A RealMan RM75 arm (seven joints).
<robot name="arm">
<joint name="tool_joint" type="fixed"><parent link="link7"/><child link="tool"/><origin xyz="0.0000 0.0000 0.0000"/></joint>
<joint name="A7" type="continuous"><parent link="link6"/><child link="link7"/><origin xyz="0.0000 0.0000 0.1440"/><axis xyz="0 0 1"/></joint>
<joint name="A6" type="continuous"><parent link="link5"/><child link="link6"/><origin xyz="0.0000 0.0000 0.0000"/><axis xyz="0 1 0"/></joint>
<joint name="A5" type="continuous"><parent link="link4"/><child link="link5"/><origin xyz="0.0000 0.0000 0.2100"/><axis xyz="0 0 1"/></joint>
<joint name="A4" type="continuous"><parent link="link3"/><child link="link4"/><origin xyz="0.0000 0.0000 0.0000"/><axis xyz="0 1 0"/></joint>
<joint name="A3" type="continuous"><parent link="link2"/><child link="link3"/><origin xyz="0.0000 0.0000 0.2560"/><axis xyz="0 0 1"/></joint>
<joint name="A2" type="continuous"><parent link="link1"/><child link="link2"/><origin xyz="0.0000 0.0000 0.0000"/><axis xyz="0 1 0"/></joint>
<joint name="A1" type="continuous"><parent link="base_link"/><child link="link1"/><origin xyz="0.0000 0.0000 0.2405"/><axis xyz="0 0 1"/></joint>
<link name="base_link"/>
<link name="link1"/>
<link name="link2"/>
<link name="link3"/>
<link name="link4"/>
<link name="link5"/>
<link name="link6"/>
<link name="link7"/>
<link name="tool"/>
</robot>
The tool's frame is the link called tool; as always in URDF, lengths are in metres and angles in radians. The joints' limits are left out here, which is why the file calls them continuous.
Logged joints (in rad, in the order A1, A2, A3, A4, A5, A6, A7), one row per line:
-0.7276 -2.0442 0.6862 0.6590 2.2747 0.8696 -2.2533
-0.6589 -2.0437 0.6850 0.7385 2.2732 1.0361 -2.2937
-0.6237 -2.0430 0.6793 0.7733 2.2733 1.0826 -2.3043
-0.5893 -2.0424 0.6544 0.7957 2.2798 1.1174 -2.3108
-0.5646 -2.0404 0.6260 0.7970 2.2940 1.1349 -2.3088
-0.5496 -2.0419 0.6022 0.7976 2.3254 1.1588 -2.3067
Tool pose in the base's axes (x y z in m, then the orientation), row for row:
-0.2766 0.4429 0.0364 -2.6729 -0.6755 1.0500
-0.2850 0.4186 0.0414 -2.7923 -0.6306 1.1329
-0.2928 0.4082 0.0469 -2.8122 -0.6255 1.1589
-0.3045 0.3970 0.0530 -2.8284 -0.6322 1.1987
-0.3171 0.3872 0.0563 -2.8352 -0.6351 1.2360
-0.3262 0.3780 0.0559 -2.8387 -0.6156 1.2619
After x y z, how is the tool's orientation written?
As angles about the fixed x, y, z axes (roll, pitch, yaw), in radians.
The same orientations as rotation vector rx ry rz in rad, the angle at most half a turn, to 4 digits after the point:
-1.9560 -1.3632 -0.4378
-2.0170 -1.4520 -0.4480
-2.0148 -1.4787 -0.4481
-1.9895 -1.5154 -0.4520
-1.9610 -1.5495 -0.4453
-1.9548 -1.5789 -0.4183

